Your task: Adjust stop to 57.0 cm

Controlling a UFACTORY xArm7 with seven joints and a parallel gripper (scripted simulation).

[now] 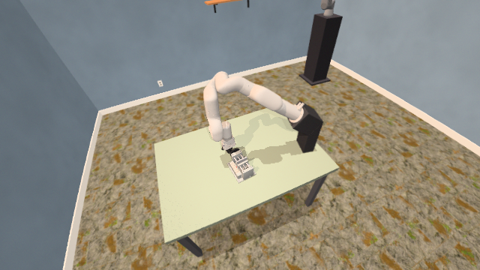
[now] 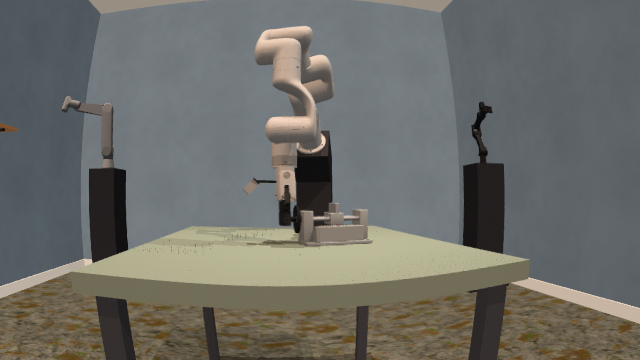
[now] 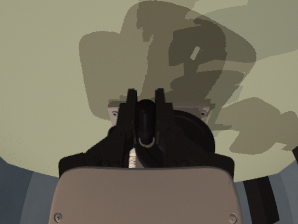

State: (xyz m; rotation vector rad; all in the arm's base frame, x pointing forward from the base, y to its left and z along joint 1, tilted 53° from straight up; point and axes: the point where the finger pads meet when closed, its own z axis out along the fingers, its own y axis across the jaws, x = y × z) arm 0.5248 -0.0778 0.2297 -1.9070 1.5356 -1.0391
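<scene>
The black handwheel is 20 mm to the left of my hand and 10 mm behind it. Also, from my hand: grey stop block: 150 mm to the left, 40 mm behind, 10 mm above.
</scene>
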